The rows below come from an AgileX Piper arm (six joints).
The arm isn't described. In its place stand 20 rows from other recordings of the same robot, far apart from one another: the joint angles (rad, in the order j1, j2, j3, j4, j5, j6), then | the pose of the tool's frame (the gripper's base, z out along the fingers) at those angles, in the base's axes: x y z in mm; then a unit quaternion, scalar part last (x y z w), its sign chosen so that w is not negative.
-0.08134 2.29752 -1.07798 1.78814 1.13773 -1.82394 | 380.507 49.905 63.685 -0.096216 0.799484 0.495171 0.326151
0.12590 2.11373 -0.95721 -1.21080 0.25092 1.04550 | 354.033 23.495 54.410 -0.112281 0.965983 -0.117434 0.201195
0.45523 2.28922 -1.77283 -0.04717 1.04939 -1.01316 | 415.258 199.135 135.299 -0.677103 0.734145 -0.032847 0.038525
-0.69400 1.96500 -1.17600 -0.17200 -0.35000 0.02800 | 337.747 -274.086 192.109 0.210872 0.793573 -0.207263 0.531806
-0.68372 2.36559 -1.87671 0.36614 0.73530 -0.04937 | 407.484 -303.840 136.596 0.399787 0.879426 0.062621 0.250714
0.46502 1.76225 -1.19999 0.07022 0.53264 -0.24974 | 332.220 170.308 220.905 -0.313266 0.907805 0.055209 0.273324
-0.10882 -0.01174 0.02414 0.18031 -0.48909 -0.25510 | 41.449 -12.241 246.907 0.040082 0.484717 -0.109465 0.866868
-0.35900 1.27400 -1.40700 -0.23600 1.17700 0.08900 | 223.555 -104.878 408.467 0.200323 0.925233 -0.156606 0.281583
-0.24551 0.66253 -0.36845 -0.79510 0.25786 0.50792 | 125.755 -48.589 263.190 0.040624 0.827668 -0.214880 0.516858
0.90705 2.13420 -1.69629 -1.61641 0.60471 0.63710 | 347.282 360.135 252.124 -0.526965 0.592835 -0.263803 0.548874
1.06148 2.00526 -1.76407 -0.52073 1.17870 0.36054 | 245.323 353.476 268.757 -0.394619 0.877297 -0.112933 0.248739
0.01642 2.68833 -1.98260 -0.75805 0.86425 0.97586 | 507.540 -39.258 9.258 0.226447 0.928409 -0.237100 0.174820
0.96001 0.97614 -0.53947 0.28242 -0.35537 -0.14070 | 126.214 164.898 312.717 -0.256157 0.661745 0.333820 0.620516
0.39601 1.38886 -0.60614 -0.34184 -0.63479 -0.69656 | 253.481 125.587 256.010 -0.517109 0.525466 -0.121277 0.664663
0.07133 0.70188 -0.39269 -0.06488 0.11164 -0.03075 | 144.386 9.658 271.281 -0.065675 0.811978 -0.009872 0.579897
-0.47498 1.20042 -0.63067 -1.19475 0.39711 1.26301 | 193.514 -136.324 252.957 0.326591 0.818663 -0.243716 0.404637
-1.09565 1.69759 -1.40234 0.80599 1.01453 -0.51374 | 214.208 -294.491 305.690 0.400001 0.825950 0.137459 0.372707
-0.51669 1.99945 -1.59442 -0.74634 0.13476 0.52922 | 413.603 -244.546 269.618 0.151439 0.823863 -0.230048 0.495373
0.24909 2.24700 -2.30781 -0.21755 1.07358 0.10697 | 494.707 108.027 306.975 -0.085750 0.939086 -0.049406 0.329125
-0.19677 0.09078 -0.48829 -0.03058 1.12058 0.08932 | 6.454 -3.841 269.340 0.127509 0.883455 -0.039460 0.449101
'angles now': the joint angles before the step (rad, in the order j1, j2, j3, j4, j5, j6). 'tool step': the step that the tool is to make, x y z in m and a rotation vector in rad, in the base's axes. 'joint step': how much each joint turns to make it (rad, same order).
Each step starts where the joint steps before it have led.
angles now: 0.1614 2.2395 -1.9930 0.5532 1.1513 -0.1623
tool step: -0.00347 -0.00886 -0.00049 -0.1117 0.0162 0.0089
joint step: 0.0001 -0.0101 0.0001 -0.1195 0.0350 0.0301
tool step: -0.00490 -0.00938 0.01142 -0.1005 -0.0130 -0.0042
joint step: -0.0001 -0.0324 -0.0001 -0.1113 0.0268 0.0317
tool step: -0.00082 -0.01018 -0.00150 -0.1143 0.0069 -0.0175
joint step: 0.0000 -0.0034 0.0001 -0.1222 0.0197 0.0389
